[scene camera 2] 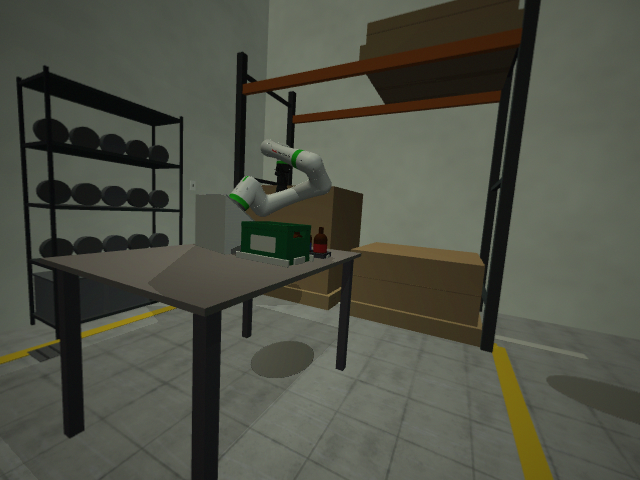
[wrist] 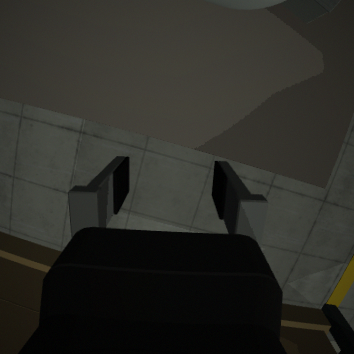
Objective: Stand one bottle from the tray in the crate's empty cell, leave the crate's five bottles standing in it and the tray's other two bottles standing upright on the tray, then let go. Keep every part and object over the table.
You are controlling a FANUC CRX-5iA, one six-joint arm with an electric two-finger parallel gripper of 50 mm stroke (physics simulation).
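Frame: origin at the arm's base, x ahead, y left, z up, level; centimetres.
Seen in the pictures: gripper, between the fingertips: [wrist: 170, 175].
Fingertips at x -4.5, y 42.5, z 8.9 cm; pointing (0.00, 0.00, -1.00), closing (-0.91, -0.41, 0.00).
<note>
A point is followed by its place in that frame.
The green crate [scene camera 2: 275, 241] @[x 49.2, y -10.3, z -10.2 cm] with a pale label stands at the far right part of the table in the scene view. Its cells are hidden by its walls; a bit of brown bottle shows through its end opening. A brown bottle with a red label [scene camera 2: 320, 241] @[x 50.3, y 20.7, z -11.7 cm] stands upright on the dark tray [scene camera 2: 324, 255] @[x 53.2, y 21.0, z -18.8 cm] behind the crate; a sliver of another bottle shows beside it. The rest of the tray is hidden. My gripper [wrist: 170, 175] @[x -4.5, y 42.5, z 8.9 cm] is open and empty. It is high above the crate's level, and in the wrist view the floor past the table edge shows between its fingers.
The table [scene camera 2: 178, 273] @[x 41.6, y -48.1, z -20.3 cm] [wrist: 125, 75] @[x 6.1, y 38.7, z -20.3 cm] carries the crate and tray, with pale strips [scene camera 2: 262, 258] @[x 43.5, y -12.3, z -18.4 cm] along the crate's base. My white arm [scene camera 2: 281, 200] @[x 13.5, y 26.7, z 9.2 cm] reaches above the crate. Large cartons [scene camera 2: 418, 281] and a tall rack [scene camera 2: 240, 118] stand behind the table; a black shelf unit [scene camera 2: 49, 170] stands at left.
</note>
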